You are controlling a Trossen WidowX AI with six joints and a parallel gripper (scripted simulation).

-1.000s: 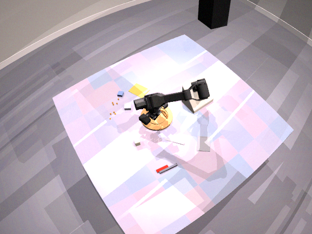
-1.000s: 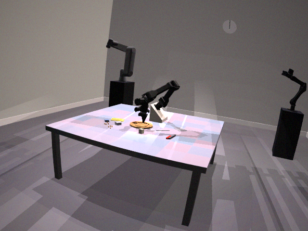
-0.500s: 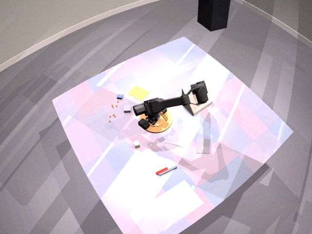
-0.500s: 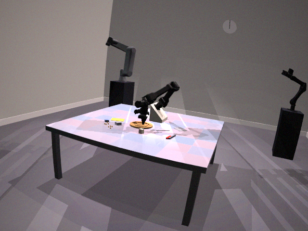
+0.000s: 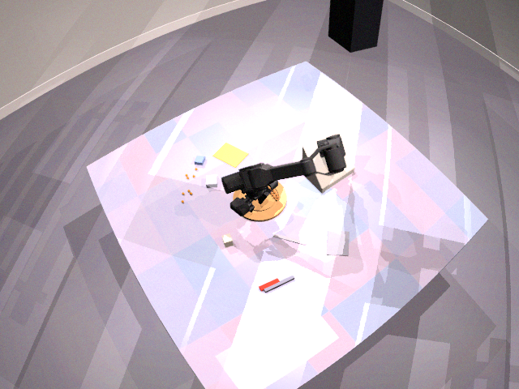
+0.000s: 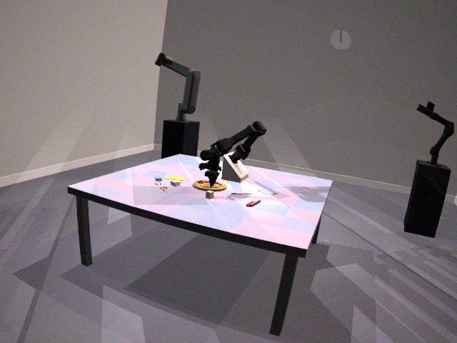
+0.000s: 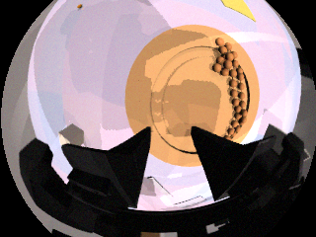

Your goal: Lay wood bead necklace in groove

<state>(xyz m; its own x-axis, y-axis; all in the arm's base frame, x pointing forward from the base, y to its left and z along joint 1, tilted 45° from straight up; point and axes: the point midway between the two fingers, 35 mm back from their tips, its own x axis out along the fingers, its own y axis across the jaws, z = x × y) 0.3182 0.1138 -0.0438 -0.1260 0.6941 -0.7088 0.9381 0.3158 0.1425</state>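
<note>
Now: the round bead board 40 mm behind my gripper tip, 40 mm to the right of it and 10 mm below it. Also, from my gripper tip: cream cube (150 mm ahead, 80 mm to the left); then white block (90 mm ahead, 200 mm to the right, 10 mm below); then thin rod (50 mm behind, 170 mm to the left, 20 mm below).
</note>
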